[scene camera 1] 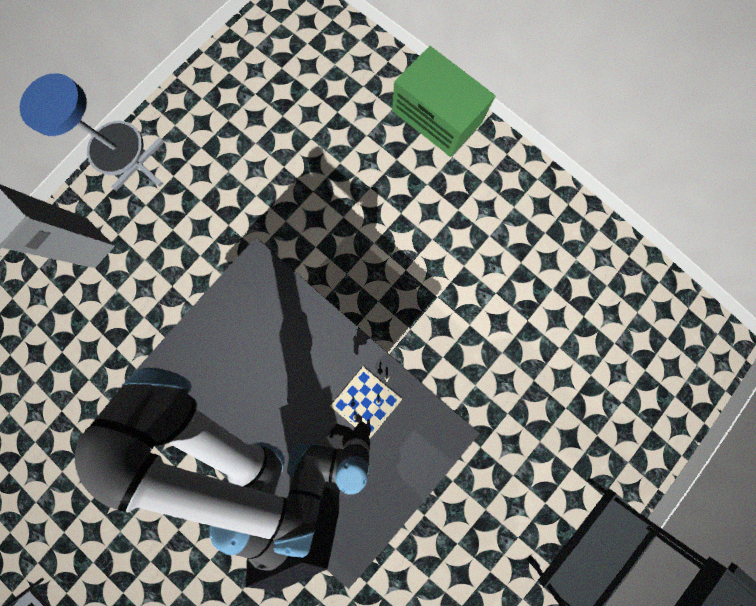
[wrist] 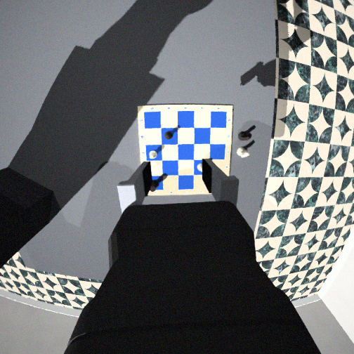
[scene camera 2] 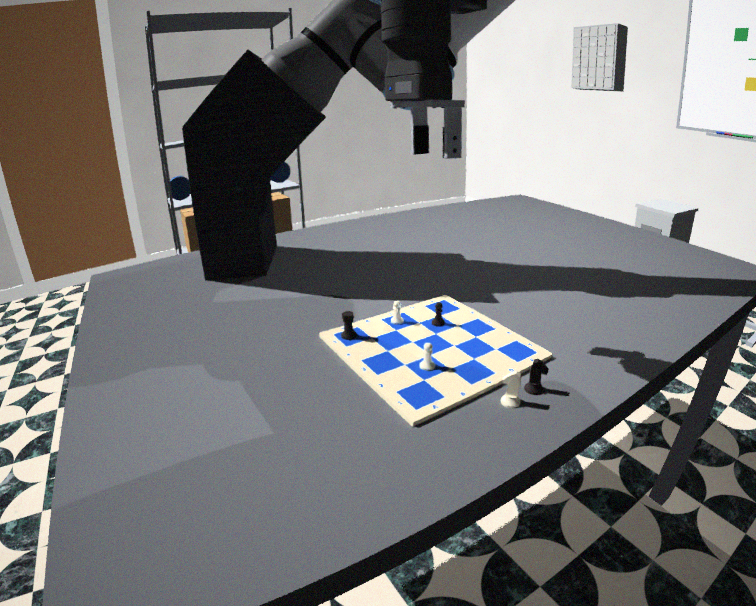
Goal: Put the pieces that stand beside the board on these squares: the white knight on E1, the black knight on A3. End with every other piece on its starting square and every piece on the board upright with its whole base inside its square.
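Places are measured from the arm's base along level axes (x up, y left, z back), in centimetres.
Pixels of known places: gripper, fingertip midpoint: (scene camera 1: 354, 422) (scene camera 2: 435, 155); arm's base at its link origin: (scene camera 2: 291, 86).
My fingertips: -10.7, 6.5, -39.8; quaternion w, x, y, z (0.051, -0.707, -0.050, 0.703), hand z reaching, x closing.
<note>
Ahead of a thing's pixels: the offset from my fingertips to its top centre, as dx, dy, dz. Level surfaces: height alone.
The white knight {-19.8, -0.2, -16.7} (scene camera 2: 511, 391) (wrist: 243, 151) and the black knight {-19.8, +3.7, -16.4} (scene camera 2: 536, 378) (wrist: 245, 135) stand upright on the table, next to each other, just off one side of the blue and cream board {-23.2, -1.7, -3.0} (scene camera 1: 364, 377) (scene camera 2: 419, 395) (wrist: 218, 120). On the board stand a black rook {-19.9, -10.5, +4.0} (scene camera 2: 347, 325) (wrist: 153, 186), a white piece {-20.0, -2.9, +4.7} (scene camera 2: 396, 313) (wrist: 153, 154), a dark piece {-20.0, +1.8, +1.5} (scene camera 2: 438, 314) (wrist: 169, 135) and another white piece {-20.0, -5.0, -7.1} (scene camera 2: 427, 357) (wrist: 200, 167), partly hidden by a finger in the wrist view. My gripper (scene camera 2: 436, 148) (wrist: 176, 170) is open and empty, high above the table. The square labels are too small to read.
The grey table {dx -23.8} (scene camera 1: 214, 328) (scene camera 2: 220, 505) carries the board; its edge runs beyond the knights. The arm's base column (scene camera 2: 230, 189) stands at the back left in the second scene view. A green cabinet (scene camera 1: 444, 97) and a shelf rack (scene camera 2: 217, 22) stand off the table.
</note>
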